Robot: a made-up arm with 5 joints.
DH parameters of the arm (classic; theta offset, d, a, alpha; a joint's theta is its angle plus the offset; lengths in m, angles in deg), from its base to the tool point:
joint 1: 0 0.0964 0.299 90
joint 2: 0 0.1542 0.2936 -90
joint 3: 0 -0.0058 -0.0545 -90
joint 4: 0 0.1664 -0.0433 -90
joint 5: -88.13 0 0.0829 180
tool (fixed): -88.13 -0.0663 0 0
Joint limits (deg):
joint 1: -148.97..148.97
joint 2: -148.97..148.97
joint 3: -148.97..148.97
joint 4: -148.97..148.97
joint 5: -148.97..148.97
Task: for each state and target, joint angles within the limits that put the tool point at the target. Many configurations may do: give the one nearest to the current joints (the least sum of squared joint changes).
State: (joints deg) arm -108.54 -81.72 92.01 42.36 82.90
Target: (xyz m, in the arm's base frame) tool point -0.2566 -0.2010 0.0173
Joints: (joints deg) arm -96.66 -90.75 86.64 52.22 57.46
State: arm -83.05 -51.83 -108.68 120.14 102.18
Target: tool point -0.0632 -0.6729 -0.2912
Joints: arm -81.58 -47.03 -125.26 119.91 68.14
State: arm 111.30 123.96 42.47 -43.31 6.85
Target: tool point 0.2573 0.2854 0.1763
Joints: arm 71.74 123.44 76.90 -33.39 -5.62
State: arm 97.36 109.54 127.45 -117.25 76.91
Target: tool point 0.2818 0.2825 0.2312
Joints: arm 94.98 92.55 134.24 -108.72 49.72
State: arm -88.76 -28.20 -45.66 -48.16 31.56
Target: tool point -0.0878 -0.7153 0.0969
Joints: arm -100.19 5.62 -32.12 -51.16 36.85
